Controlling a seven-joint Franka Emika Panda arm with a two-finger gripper.
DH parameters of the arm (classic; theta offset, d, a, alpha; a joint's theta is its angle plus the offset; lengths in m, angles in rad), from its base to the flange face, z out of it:
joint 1: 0 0.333 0 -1.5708
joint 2: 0 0 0 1.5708
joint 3: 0 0.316 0.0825 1.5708
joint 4: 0 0 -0.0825 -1.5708
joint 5: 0 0.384 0 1.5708
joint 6: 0 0 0.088 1.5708
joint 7: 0 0.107 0 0
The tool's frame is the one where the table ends.
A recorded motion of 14 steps. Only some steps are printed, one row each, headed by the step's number.
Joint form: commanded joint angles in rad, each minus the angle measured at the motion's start. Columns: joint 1, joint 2, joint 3, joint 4, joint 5, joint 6, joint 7.
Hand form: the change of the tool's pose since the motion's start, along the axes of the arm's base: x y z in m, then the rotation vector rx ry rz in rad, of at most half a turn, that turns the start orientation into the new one. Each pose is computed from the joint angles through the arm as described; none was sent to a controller.
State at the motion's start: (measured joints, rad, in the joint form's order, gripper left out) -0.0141 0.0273 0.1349 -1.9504 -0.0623 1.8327 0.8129
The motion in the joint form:
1: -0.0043 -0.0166 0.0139 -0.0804 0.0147 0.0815 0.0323
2: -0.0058 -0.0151 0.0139 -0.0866 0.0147 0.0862 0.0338
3: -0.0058 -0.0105 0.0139 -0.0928 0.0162 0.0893 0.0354
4: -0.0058 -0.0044 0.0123 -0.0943 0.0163 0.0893 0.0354
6: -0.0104 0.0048 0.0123 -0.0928 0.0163 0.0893 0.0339
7: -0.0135 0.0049 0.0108 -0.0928 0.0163 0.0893 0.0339
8: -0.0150 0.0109 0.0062 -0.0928 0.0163 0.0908 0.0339
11: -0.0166 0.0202 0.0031 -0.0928 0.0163 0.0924 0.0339
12: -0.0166 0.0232 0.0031 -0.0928 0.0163 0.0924 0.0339
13: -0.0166 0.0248 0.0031 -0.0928 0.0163 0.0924 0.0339
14: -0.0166 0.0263 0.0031 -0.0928 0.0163 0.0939 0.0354
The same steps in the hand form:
1: -0.0096 0.0060 -0.0218 0.0111 -0.0178 -0.0246
2: -0.0101 0.0051 -0.0250 0.0108 -0.0149 -0.0274
3: -0.0107 0.0051 -0.0301 0.0115 -0.0071 -0.0295
4: -0.0104 0.0042 -0.0340 0.0114 0.0004 -0.0312
6: -0.0090 0.0018 -0.0382 0.0119 0.0082 -0.0344
7: -0.0088 -0.0007 -0.0383 0.0118 0.0083 -0.0390
8: -0.0077 -0.0039 -0.0414 0.0120 0.0128 -0.0451
11: -0.0066 -0.0064 -0.0463 0.0122 0.0205 -0.0498
12: -0.0064 -0.0064 -0.0479 0.0122 0.0235 -0.0498
13: -0.0063 -0.0064 -0.0488 0.0122 0.0251 -0.0498
14: -0.0060 -0.0064 -0.0495 0.0122 0.0250 -0.0512

